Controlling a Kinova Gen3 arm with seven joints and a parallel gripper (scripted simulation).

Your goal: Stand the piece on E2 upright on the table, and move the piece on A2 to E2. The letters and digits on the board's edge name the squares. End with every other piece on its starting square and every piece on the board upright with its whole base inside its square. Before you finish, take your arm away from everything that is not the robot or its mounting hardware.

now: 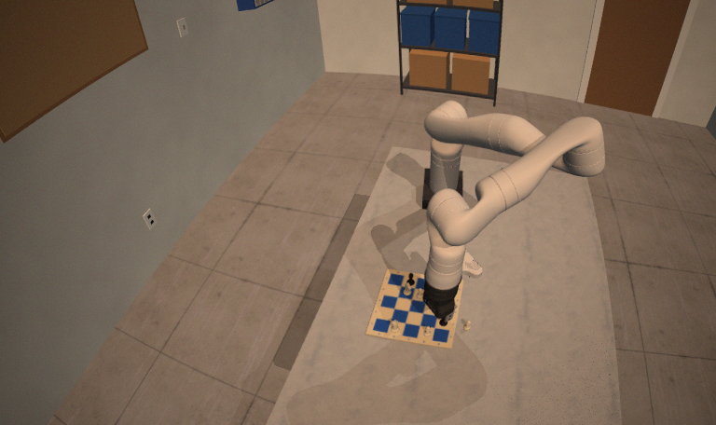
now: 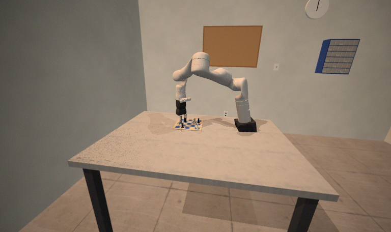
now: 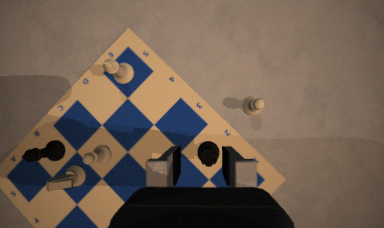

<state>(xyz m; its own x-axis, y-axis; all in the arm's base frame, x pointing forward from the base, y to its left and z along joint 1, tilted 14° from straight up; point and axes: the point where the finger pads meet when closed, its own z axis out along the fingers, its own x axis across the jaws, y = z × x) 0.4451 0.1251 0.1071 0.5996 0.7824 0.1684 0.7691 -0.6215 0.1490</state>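
Right now the chessboard is 80 mm to the right of my hand, 60 mm below it and 20 mm behind it.
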